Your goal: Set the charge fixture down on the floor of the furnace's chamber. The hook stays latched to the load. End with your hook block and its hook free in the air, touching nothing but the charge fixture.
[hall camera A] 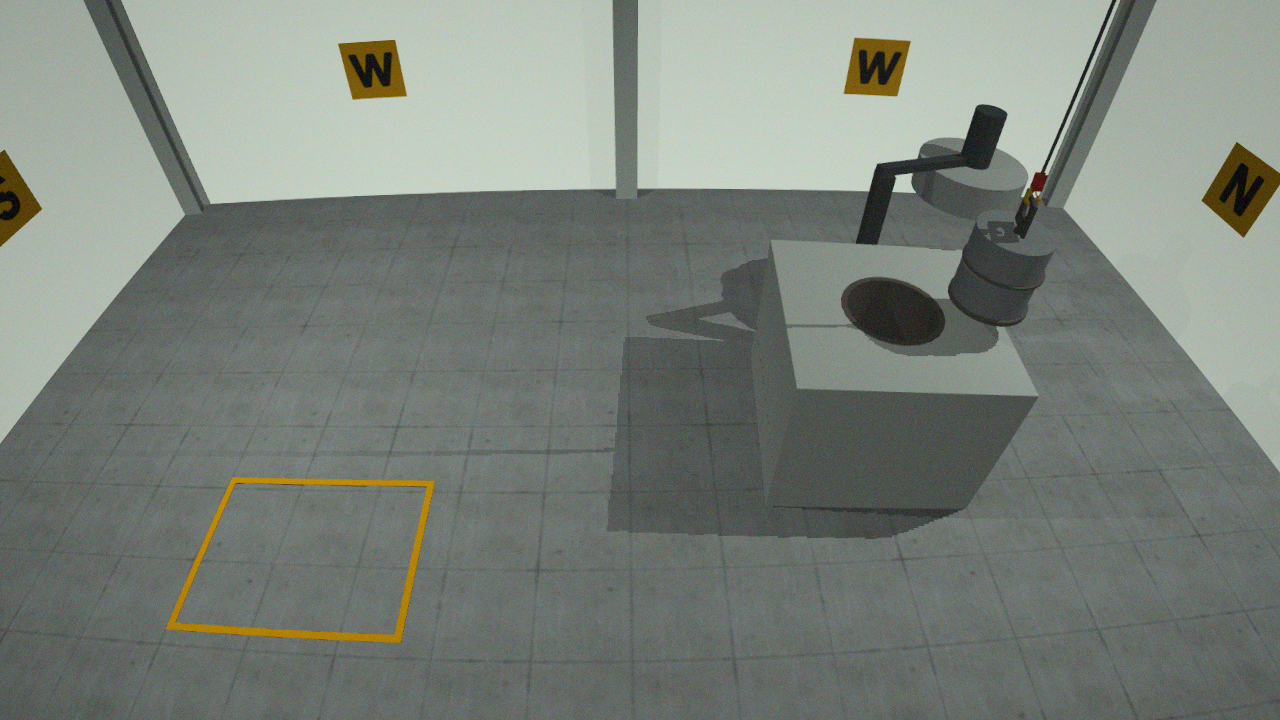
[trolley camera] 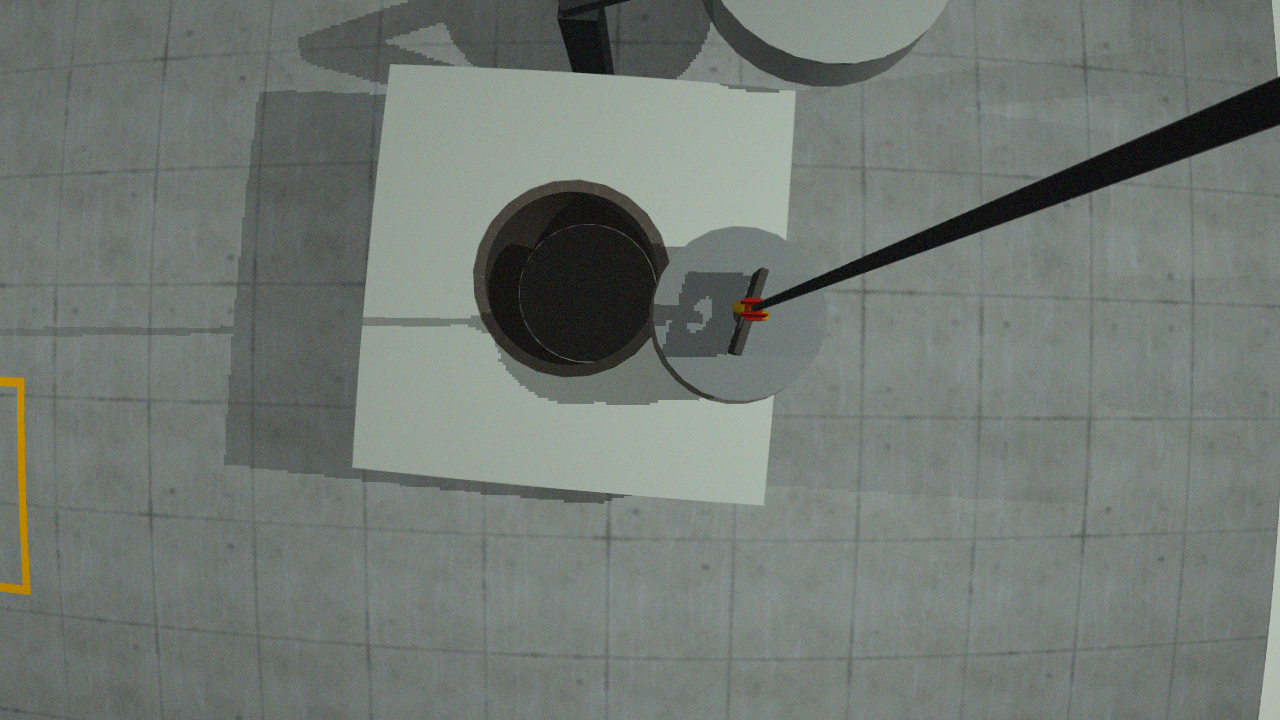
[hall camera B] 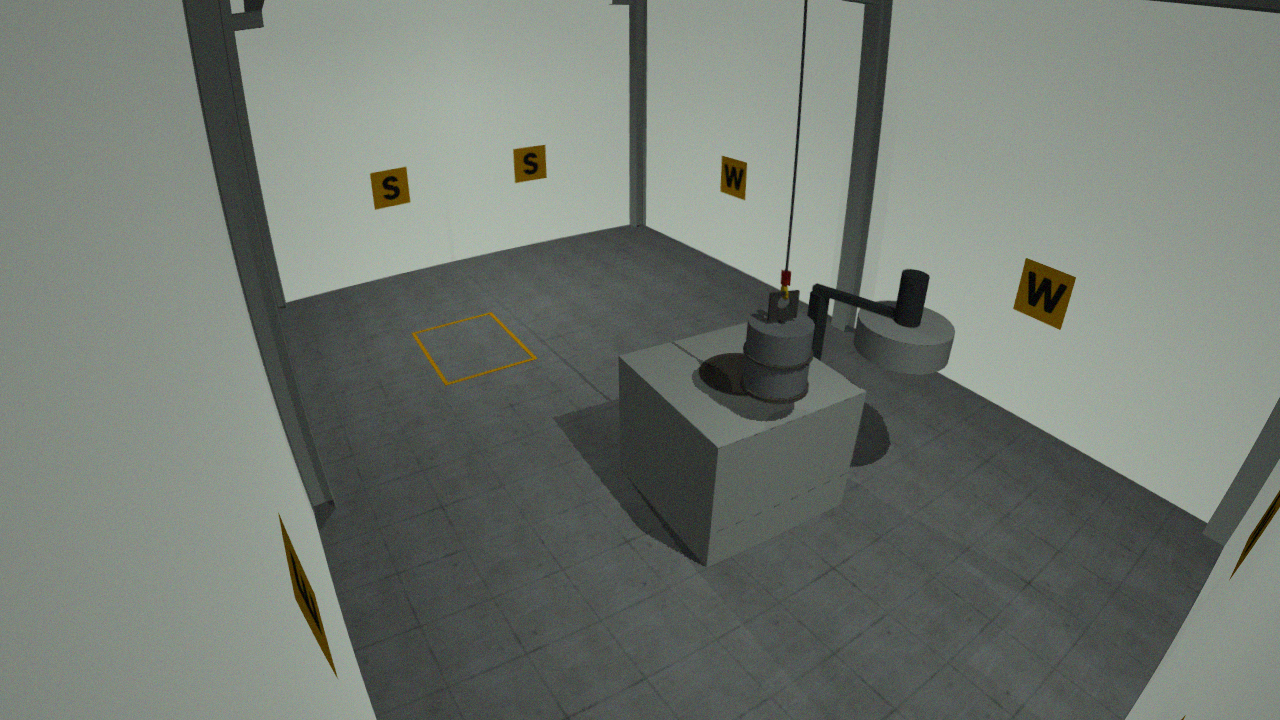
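Note:
The charge fixture (hall camera A: 1000,282) (hall camera B: 778,356) (trolley camera: 783,358) is a grey ribbed drum with an upright lifting plate on top. It hangs nearly upright from my hook (hall camera A: 1029,202) (hall camera B: 785,292) (trolley camera: 750,309), which is latched in the plate under a red block. The furnace (hall camera A: 877,447) (hall camera B: 778,492) (trolley camera: 429,411) is a pale box with a round mouth in its top. The chamber floor (trolley camera: 586,295) shows dark inside. The drum is above the furnace top, on the N-wall side of the mouth, slightly overlapping its rim in the trolley view. Its underside is hidden there.
A round grey lid (hall camera A: 939,189) (hall camera B: 904,347) (trolley camera: 832,31) hangs from a black swing arm (hall camera A: 875,214) (hall camera B: 820,329) (trolley camera: 586,40) behind the furnace, on the W side. A yellow floor outline (hall camera A: 286,633) (hall camera B: 452,324) (trolley camera: 25,483) lies toward the S side.

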